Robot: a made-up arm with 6 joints. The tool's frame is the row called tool. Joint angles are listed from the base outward.
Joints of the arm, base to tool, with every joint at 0 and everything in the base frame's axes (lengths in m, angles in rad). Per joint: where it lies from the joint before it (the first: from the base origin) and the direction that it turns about. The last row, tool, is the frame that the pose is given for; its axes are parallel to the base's.
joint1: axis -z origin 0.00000 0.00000 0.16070
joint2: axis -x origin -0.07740 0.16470 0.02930
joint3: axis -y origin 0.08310 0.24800 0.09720
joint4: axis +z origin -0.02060 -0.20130 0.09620
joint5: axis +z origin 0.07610 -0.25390 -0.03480
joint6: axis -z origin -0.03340 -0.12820 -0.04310
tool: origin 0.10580 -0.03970 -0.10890
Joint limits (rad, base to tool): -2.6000..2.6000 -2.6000..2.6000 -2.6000..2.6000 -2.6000..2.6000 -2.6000..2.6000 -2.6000..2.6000
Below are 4 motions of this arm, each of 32 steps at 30 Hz.
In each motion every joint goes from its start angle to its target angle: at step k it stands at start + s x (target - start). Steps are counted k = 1, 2, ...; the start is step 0. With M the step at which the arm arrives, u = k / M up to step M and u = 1 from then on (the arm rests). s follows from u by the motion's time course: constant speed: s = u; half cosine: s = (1 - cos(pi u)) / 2; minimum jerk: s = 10 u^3 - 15 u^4 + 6 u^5.
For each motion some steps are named. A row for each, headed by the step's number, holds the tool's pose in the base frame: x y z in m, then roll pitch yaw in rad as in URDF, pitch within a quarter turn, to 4 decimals.
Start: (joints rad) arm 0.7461 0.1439 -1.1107 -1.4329 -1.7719 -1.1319
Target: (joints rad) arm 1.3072 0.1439 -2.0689 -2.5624 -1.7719 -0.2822
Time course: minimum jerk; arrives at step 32
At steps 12, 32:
12: 0.1635 0.3148 0.5618 -1.0802 -1.1485 -2.8962
32: 0.5166 0.1539 0.3890 2.1188 -0.4334 -0.0652

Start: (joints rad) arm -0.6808 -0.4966 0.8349 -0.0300 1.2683 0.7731
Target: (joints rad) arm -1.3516 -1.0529 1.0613 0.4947 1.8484 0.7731
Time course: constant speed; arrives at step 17
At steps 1, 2, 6, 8, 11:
1: 0.3143 0.0362 0.2764 0.1874 -0.9509 0.9103
2: 0.3119 0.0561 0.2838 0.1464 -0.9800 1.0129
6: 0.2878 0.1255 0.3141 -0.0871 -1.0803 1.4732
8: 0.2689 0.1529 0.3290 -0.2495 -1.1141 1.7373
11: 0.2352 0.1839 0.3498 -0.5348 -1.1338 2.1618

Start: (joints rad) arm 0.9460 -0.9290 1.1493 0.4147 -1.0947 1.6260
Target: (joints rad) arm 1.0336 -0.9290 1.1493 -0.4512 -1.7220 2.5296
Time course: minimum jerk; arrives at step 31
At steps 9, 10, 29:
9: 0.0677 -0.0055 -0.0277 -1.0839 1.0199 1.3801
10: 0.0794 0.0086 -0.0228 -1.1513 0.9256 1.2949
29: 0.1874 0.0618 0.1581 -1.1575 -0.9149 0.5478

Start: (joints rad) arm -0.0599 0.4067 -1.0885 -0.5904 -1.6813 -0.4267
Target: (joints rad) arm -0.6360 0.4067 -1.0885 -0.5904 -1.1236 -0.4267
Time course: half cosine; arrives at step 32
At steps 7, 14, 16, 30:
7: -0.1969 0.0652 0.5168 -1.0321 -0.5910 -1.5627
14: -0.1985 0.0111 0.5255 -1.0778 -0.4507 -1.3047
16: -0.1958 -0.0070 0.5278 -1.0894 -0.4026 -1.2205
30: -0.1590 -0.0893 0.5333 -1.1248 -0.1576 -0.8110

